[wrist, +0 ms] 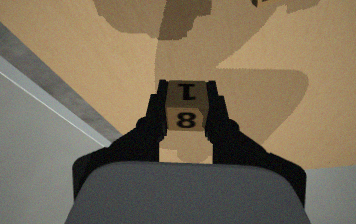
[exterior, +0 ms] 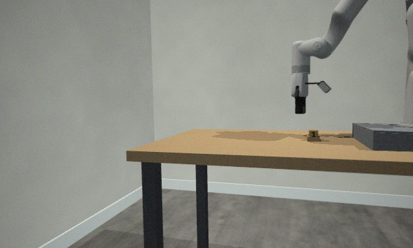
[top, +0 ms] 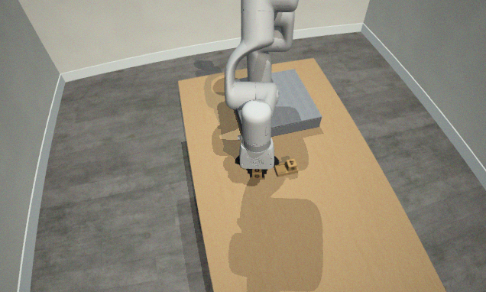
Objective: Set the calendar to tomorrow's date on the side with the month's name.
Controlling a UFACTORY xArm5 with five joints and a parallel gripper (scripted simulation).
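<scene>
The wooden tray is 120 mm to the left of my hand, 110 mm below it and 40 mm behind it. The rest, counted from my hand: wooden cube: 10 mm below.
</scene>
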